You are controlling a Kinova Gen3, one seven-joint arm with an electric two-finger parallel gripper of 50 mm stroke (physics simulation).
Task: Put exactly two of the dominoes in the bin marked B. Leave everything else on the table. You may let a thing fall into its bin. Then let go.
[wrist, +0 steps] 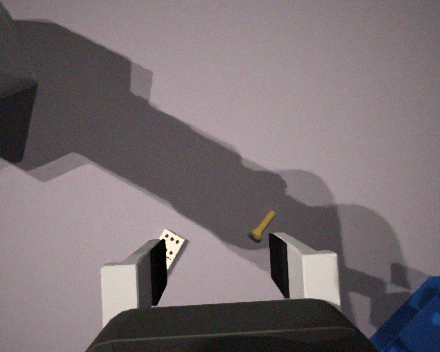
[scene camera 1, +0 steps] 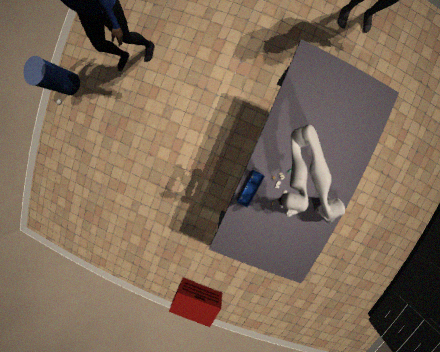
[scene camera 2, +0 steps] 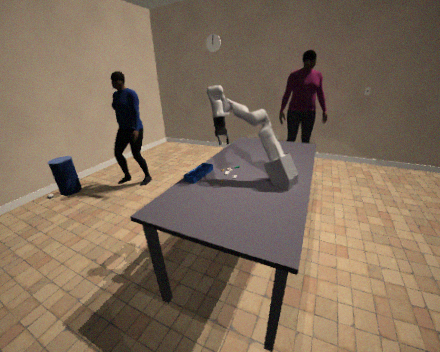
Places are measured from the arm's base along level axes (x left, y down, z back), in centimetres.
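Pixels of known places: gripper, between the fingertips: [wrist: 218, 258] [scene camera 2: 224, 144]; arm's base, origin of its link: [scene camera 2: 276, 158].
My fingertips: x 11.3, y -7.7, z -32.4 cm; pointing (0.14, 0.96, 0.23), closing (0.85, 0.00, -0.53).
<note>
Ahead of a thing's pixels: the offset from my fingertips to its middle. "*": to the spot under its first point. Level surfaces: height alone.
My gripper [scene camera 2: 223, 142] [wrist: 218, 258] is open and empty, high above the table. In the wrist view a white domino @[dx -3.3, dy +23.6, dz +5.9 cm] [wrist: 175, 245] with black pips lies flat, partly hidden behind the left finger. Small whitish pieces @[dx -6.1, dy +23.6, dz -2.5 cm] [scene camera 1: 278, 184] [scene camera 2: 227, 172] lie in a loose group beside the bin; another pale piece @[* dx -3.4, dy +23.3, dz +6.5 cm] [scene camera 2: 235, 176] lies nearer the arm's base. They are too small to identify surely. The blue bin @[dx +6.9, dy +21.6, dz -18.1 cm] [scene camera 1: 251, 188] [scene camera 2: 201, 175] [wrist: 415, 322] has compartments and stands near the table's edge. Its marks are not readable, and its inside cannot be made out clearly.
A yellow bolt @[dx +7.8, dy +23.4, dz +2.2 cm] [wrist: 264, 225] lies right of the domino in the wrist view. A small green thing @[dx -19.0, dy +23.4, dz -0.9 cm] [scene camera 1: 289, 171] [scene camera 2: 237, 167] lies by the group. The arm's base [scene camera 2: 282, 172] stands on the table @[dy +23.9 cm] [scene camera 1: 345, 95] [scene camera 2: 225, 225]. Two people stand away from the table.
</note>
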